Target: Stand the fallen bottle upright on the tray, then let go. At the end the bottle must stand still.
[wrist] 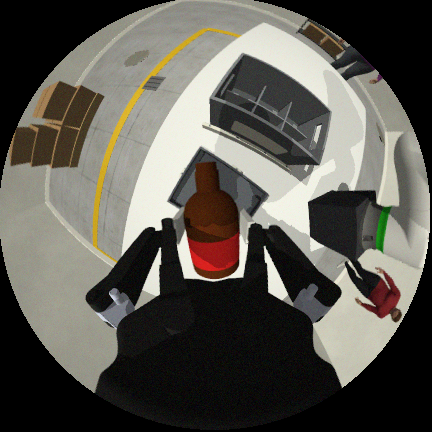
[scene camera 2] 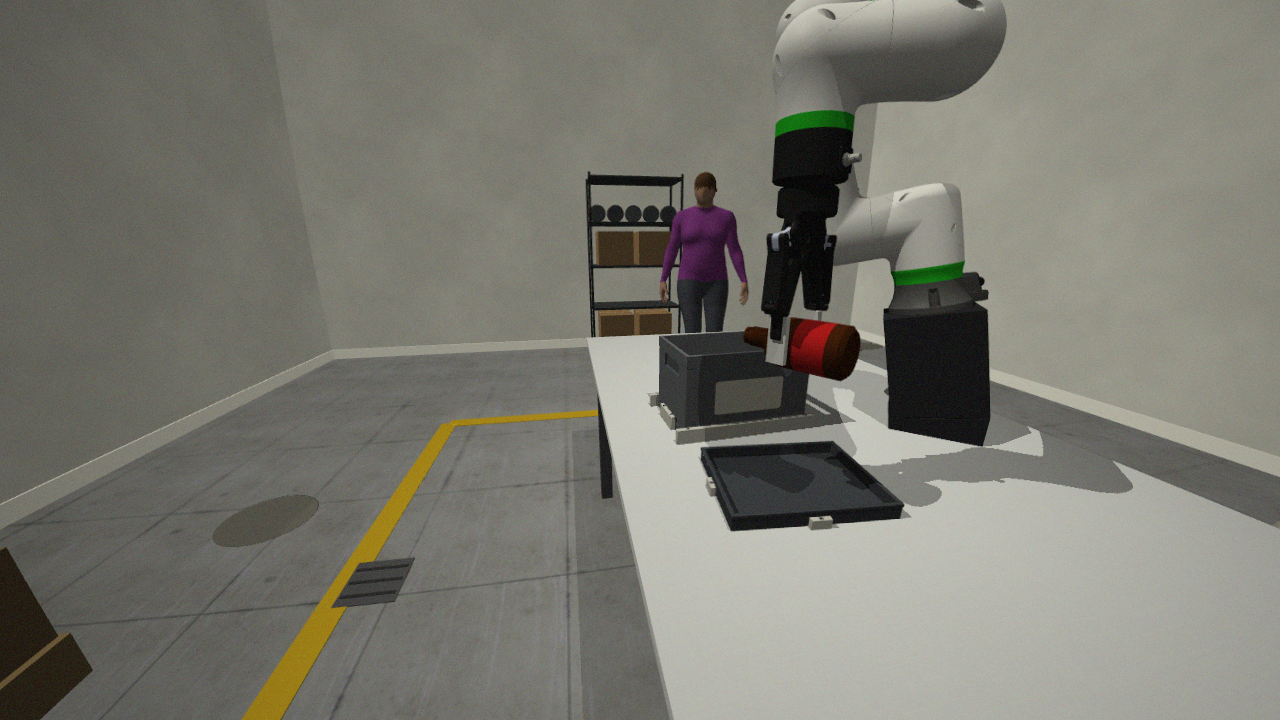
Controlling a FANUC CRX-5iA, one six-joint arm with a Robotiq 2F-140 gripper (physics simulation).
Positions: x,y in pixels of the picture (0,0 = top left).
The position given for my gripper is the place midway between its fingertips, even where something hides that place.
my gripper: wrist 211,214; scene camera 2 792,357
grey crate: wrist 254,100; scene camera 2 709,378
dark tray: wrist; scene camera 2
brown bottle: wrist 210,215; scene camera 2 830,350
same spot on dark tray: (wrist: pixel 246 193) = (scene camera 2: pixel 815 463)
